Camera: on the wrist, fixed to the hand. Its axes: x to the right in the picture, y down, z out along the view.
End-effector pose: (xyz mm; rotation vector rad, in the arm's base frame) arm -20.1 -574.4 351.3 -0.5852 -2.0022 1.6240
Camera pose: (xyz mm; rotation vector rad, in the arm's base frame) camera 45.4 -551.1 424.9 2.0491 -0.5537 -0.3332
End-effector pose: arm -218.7 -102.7 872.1 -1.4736 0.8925 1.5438
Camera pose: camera -128.8 -140.6 899.0 -0.4928 -1.3074 -0.6744
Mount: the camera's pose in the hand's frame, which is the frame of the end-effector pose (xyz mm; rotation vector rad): -29.5 -66.1 -70.8 0.2287 -0.5457 -3.0393
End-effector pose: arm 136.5 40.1 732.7 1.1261 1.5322 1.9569
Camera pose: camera 87.5 -3.8 655.7 -0.8519 0.9241 -0.6467
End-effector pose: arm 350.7 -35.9 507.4 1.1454 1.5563 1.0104
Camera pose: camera 272.4 -85.9 467.2 -1.2238 1.0206 -1.3916
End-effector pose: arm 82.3 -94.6 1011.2 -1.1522 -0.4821 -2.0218
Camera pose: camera 1.2 -84.0 951.5 -0.1369 1.2375 0.6322
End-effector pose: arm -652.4 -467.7 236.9 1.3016 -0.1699 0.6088
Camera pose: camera -658.5 -420.0 147.8 0.5335 1.2944 -2.2760
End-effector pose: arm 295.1 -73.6 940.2 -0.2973 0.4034 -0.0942
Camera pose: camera 237.7 -151.0 909.1 -0.4209 -0.9719 -2.9105
